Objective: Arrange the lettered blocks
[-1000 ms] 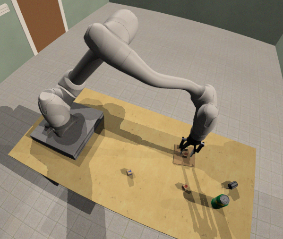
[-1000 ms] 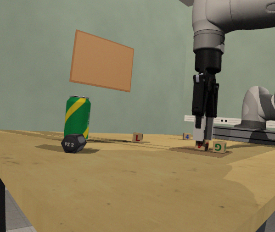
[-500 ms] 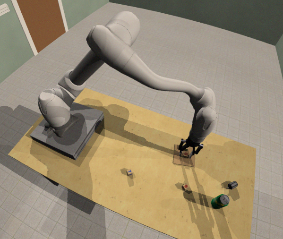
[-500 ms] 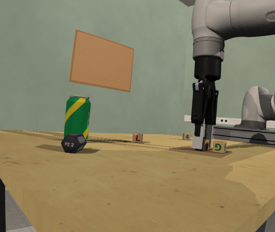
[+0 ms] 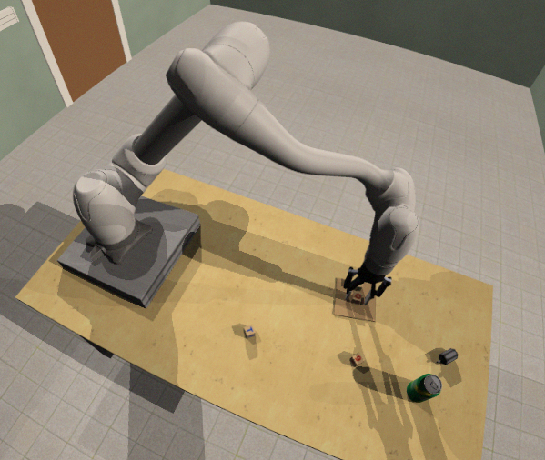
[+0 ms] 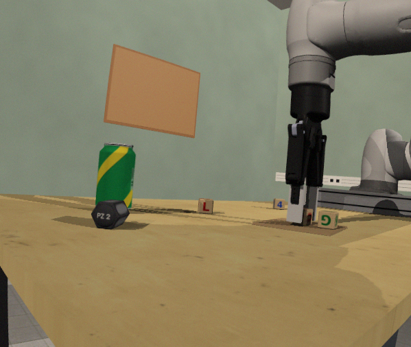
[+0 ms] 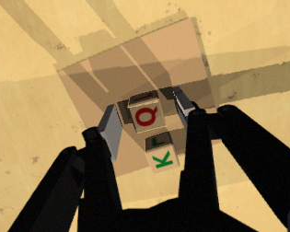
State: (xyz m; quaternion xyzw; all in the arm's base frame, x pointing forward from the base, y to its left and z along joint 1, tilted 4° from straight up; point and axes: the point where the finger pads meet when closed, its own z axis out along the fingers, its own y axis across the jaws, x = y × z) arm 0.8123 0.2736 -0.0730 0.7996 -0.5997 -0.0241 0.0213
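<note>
The brown mat is 40 mm below my hand. The rest, counted from my hand: yellow can (300 mm ahead, 180 mm to the right, 20 mm above); T block (290 mm to the right, 240 mm behind, 20 mm below).
</note>
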